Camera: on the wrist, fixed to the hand. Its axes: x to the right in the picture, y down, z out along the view.
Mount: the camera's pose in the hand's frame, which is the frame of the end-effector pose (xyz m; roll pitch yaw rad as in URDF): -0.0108 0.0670 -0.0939 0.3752 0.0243 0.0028
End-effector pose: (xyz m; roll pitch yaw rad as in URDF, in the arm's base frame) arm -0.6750 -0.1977 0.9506 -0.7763 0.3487 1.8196
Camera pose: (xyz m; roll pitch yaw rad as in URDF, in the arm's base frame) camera -0.6455 -0.2408 0.8472 -0.4068 0.3680 1.8035
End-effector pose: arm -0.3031 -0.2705 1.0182 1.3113 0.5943 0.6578
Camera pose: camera -0.3582 -0.1766 1.0579 1.7029 0.5976 0.6871
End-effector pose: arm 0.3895 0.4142 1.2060 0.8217 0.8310 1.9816
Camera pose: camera 0.2919 0.3518 1.2039 1.2189 0.8453 2.0113
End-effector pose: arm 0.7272 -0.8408 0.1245 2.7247 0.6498 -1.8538
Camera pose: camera 0.6882 -0.8917 0.2210 3.1052 0.6264 -1.8448
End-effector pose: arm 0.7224 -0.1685 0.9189 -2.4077 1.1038 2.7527
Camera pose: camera 0.7491 -0.0577 0.9397 -2.0676 1.0873 2.7132
